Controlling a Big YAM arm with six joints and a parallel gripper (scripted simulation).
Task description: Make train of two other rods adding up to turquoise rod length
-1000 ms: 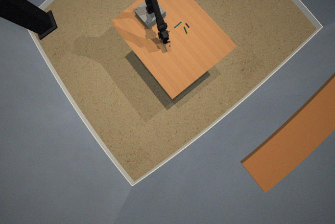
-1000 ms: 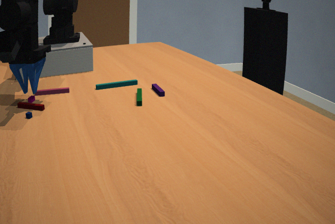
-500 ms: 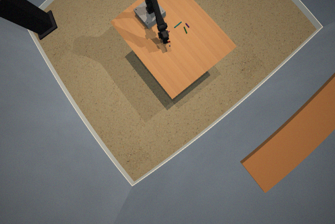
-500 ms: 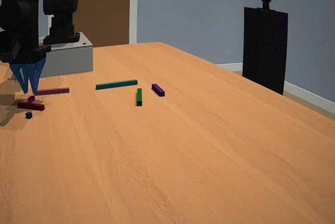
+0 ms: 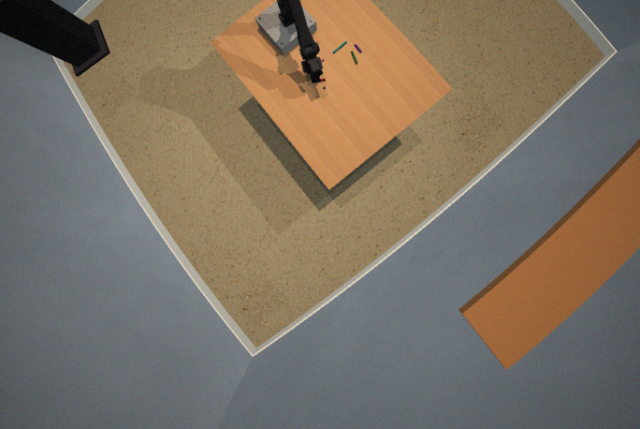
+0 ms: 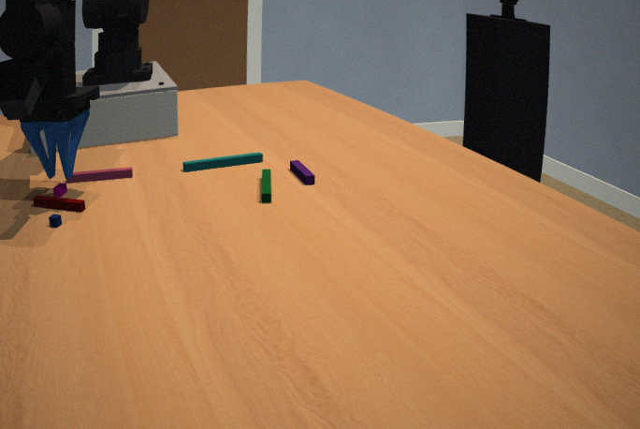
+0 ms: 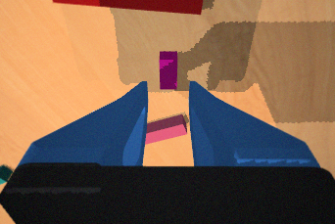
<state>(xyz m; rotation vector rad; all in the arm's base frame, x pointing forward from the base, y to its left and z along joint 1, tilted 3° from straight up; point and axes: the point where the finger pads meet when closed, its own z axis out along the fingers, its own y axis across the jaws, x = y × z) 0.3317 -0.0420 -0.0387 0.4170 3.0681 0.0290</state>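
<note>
My gripper is now 20 mm above the magenta rod. Round my hand: pink rod: 40 mm behind, 40 mm to the left, 20 mm below; blue rod: 100 mm ahead, 10 mm to the left, 20 mm below; red rod: 50 mm ahead, 10 mm to the left, 20 mm below.
</note>
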